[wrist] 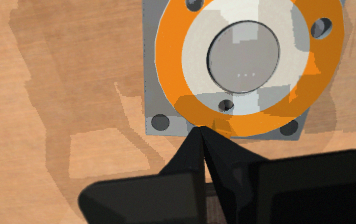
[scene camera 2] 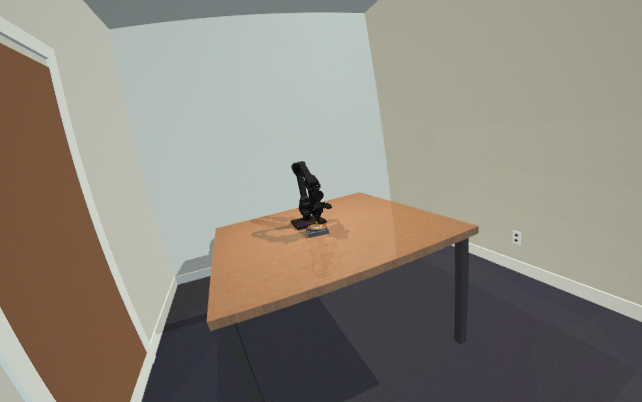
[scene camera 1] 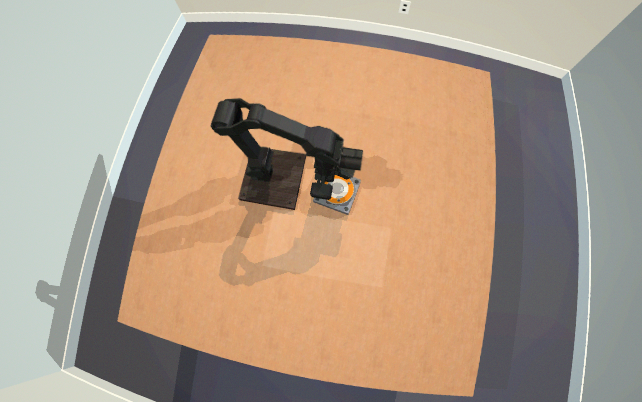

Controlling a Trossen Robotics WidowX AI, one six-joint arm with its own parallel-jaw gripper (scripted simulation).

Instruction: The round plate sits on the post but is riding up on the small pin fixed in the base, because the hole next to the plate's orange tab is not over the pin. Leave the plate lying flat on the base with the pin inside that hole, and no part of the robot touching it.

Note:
In view: the gripper [scene camera 1: 326,177] and a round plate [wrist: 305,66].
The gripper shows as well in the wrist view [wrist: 199,132].

